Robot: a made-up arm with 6 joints.
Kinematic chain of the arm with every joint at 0, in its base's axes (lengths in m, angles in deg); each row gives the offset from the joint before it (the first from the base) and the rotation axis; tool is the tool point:
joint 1: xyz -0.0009 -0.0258 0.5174 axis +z
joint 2: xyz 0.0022 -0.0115 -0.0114 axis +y
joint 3: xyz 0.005 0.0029 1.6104 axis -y
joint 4: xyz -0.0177 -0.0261 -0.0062 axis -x
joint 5: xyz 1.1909 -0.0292 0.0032 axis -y
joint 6: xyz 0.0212 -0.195 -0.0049 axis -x
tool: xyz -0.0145 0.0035 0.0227
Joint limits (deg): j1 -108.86..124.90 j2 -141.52..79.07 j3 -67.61..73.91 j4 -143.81..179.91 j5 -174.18..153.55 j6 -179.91..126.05
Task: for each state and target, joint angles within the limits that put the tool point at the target. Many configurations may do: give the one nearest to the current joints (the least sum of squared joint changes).
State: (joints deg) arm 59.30 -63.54 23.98 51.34 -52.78 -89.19
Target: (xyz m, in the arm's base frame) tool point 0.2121 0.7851 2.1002
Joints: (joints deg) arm 88.26 -13.69 -21.36 52.15 -52.67 -88.64
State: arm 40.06 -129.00 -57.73 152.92 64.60 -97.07
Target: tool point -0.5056 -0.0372 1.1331
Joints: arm 23.56 -81.32 -67.21 154.37 64.38 -98.40
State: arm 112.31 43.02 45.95 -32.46 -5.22 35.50
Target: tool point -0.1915 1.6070 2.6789
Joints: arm 104.47 24.81 66.43 -29.10 -5.50 35.20
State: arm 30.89 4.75 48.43 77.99 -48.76 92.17
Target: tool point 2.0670 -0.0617 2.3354
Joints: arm 1.51 40.10 61.42 76.07 -47.46 90.48
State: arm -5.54 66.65 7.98 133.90 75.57 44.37
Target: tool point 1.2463 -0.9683 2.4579
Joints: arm -40.79 16.23 29.22 127.97 75.87 44.31
